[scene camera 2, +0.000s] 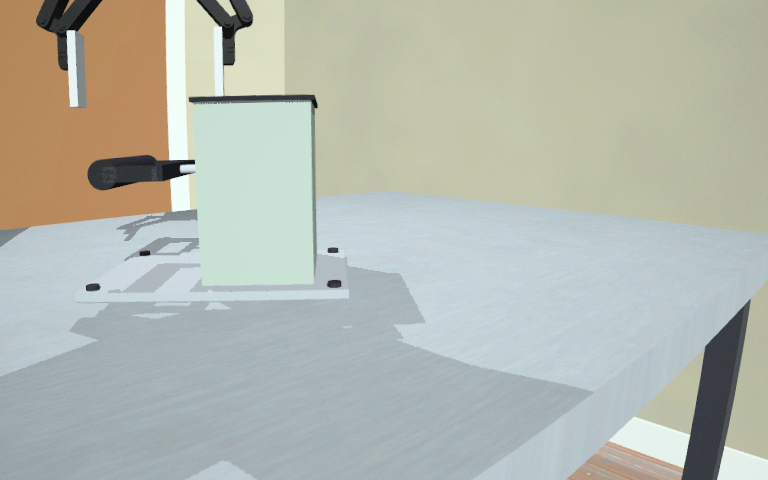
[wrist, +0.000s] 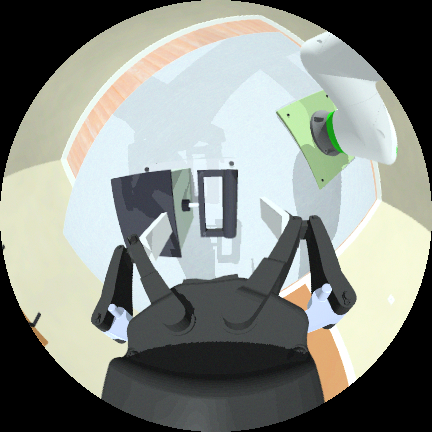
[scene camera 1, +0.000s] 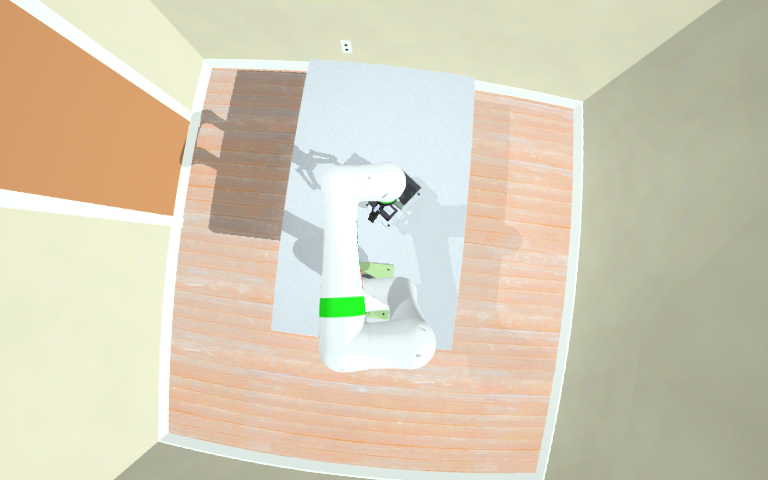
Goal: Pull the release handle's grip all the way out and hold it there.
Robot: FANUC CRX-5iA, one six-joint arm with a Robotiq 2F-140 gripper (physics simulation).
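The release handle's black grip [scene camera 2: 121,171] [wrist: 230,202], a rectangular frame with a thick round bar, sticks out sideways from a pale green box [scene camera 2: 254,192] with a dark top [scene camera 1: 410,189] [wrist: 140,200]. A short stretch of light rod [scene camera 2: 187,168] [wrist: 194,205] shows between grip and box. My gripper [scene camera 2: 148,93] [wrist: 213,214] is open and empty, with its pale fingertips pointing down. In scene camera 2 its tips are higher than the grip, one on each side of it; one tip is partly hidden behind the box top. The arm covers part of the gripper in scene camera 1.
The box stands on a light base plate [scene camera 2: 113,296] with dark bolts, on a grey table [scene camera 1: 390,113] [scene camera 2: 509,283]. The left finger overlaps the box top in the wrist view. The white arm [scene camera 1: 339,243] rises from a green mounting plate [scene camera 1: 380,269] [wrist: 300,135].
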